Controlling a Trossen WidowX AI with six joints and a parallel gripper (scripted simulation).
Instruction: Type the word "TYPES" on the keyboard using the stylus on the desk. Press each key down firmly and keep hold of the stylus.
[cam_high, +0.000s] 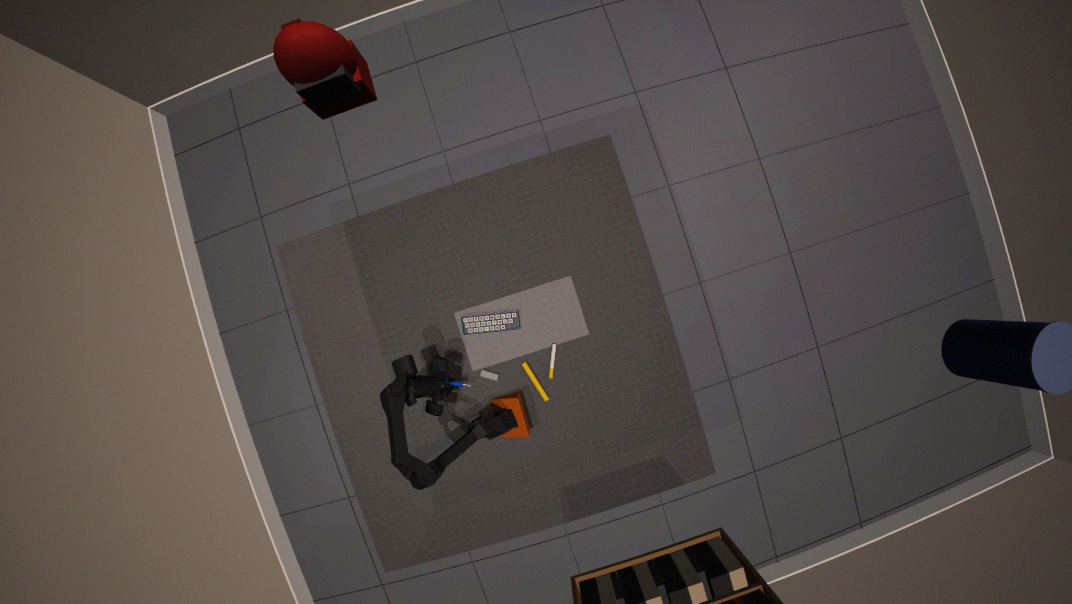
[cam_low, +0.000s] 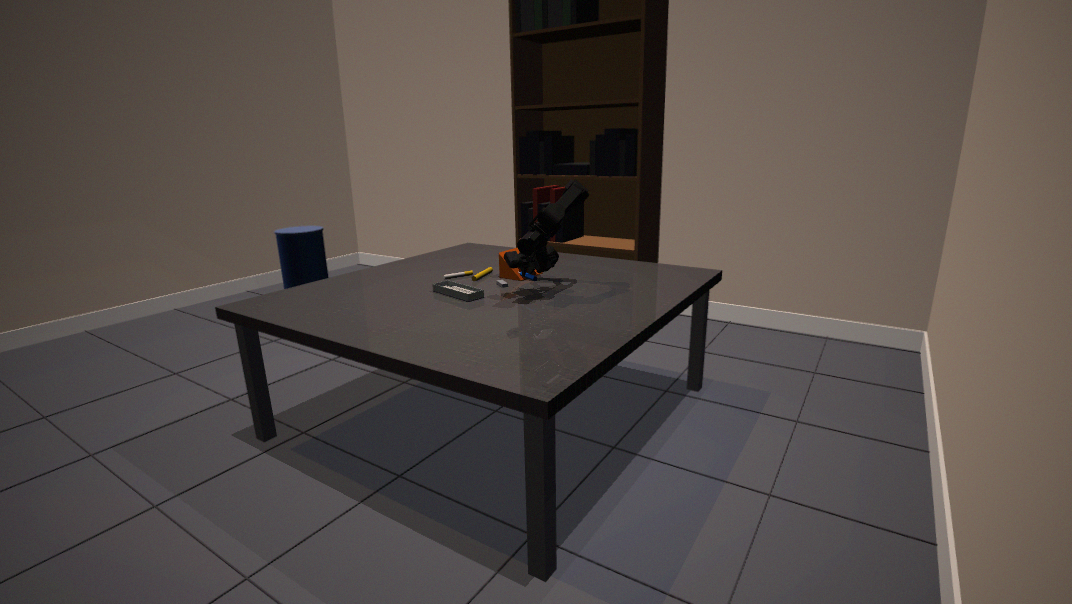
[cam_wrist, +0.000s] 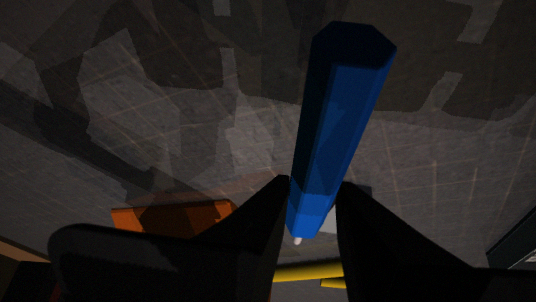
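Right now my gripper tip is 1 cm to the left of the blue stylus and 1 cm past it. Also, from my gripper tip: yellow stick: 26 cm to the right, 11 cm behind, 4 cm below; then small grey block: 12 cm to the right, 5 cm below, 3 cm behind; then grey tip: 4 cm to the right, 2 cm behind.
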